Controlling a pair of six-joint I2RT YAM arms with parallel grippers.
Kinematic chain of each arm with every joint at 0, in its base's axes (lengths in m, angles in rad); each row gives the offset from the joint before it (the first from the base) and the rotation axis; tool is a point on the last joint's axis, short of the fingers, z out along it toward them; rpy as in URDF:
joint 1: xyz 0 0 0.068 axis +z
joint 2: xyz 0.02 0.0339 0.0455 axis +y
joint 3: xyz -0.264 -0.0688 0 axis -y
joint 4: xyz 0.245 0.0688 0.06 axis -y
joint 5: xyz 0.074 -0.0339 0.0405 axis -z
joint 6: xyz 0.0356 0 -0.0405 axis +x
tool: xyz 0 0 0 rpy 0 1.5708 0
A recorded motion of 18 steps. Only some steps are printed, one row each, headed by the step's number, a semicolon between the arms.
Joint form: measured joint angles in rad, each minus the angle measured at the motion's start. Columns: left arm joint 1, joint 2, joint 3, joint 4, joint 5, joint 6; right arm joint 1, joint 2, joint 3, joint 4, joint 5, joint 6.
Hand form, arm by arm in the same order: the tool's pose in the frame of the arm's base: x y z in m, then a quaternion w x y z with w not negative. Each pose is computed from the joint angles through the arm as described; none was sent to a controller.
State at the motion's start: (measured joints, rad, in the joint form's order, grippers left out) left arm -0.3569 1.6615 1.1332 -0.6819 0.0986 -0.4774; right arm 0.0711 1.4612 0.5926 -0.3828 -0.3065 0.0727
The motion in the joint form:
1: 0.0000 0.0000 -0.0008 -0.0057 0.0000 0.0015; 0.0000 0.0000 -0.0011 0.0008 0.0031 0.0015
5: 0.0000 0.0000 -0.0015 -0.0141 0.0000 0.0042; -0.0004 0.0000 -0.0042 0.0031 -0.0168 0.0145
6: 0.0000 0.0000 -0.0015 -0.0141 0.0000 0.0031; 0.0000 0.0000 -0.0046 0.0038 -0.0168 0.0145
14: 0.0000 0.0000 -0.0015 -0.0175 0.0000 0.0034; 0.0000 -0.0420 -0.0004 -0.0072 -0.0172 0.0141
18: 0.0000 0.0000 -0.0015 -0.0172 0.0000 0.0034; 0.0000 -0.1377 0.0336 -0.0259 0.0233 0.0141
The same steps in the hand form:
1: 0.3020 -0.1164 0.2019 0.14126 -0.04980 0.98195 -0.11552; 0.2275 0.0269 0.1249 0.14580 -0.02250 0.97600 0.16021
5: 0.3011 -0.1160 0.2014 0.13730 -0.04874 0.98279 -0.11356; 0.2269 0.0274 0.1244 0.14339 -0.01747 0.97467 0.17075
6: 0.3011 -0.1160 0.2014 0.13724 -0.04928 0.98276 -0.11363; 0.2269 0.0275 0.1244 0.14350 -0.01769 0.97464 0.17079
14: 0.3008 -0.1159 0.2013 0.13572 -0.04923 0.98306 -0.11295; 0.2261 0.0275 0.1337 0.16062 -0.02073 0.97172 0.17183
18: 0.3008 -0.1159 0.2013 0.13586 -0.04922 0.98303 -0.11301; 0.2289 0.0263 0.1614 0.21646 -0.02494 0.96360 0.15489

